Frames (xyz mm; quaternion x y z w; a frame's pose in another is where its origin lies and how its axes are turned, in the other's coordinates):
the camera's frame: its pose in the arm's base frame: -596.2 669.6 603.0 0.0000 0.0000 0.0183 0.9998
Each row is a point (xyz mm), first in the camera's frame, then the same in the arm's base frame.
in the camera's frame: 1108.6 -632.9 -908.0
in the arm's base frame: 534.8 77.7 -305.0
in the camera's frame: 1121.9 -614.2 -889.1
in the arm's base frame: 547.4 96.9 -286.1
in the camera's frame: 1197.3 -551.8 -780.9
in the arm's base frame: 620.5 162.0 -177.9
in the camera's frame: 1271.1 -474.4 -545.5
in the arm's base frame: 691.4 242.0 57.5
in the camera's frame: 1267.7 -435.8 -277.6
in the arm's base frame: 686.6 280.5 325.4
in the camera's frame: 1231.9 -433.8 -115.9
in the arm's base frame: 650.7 281.2 487.1
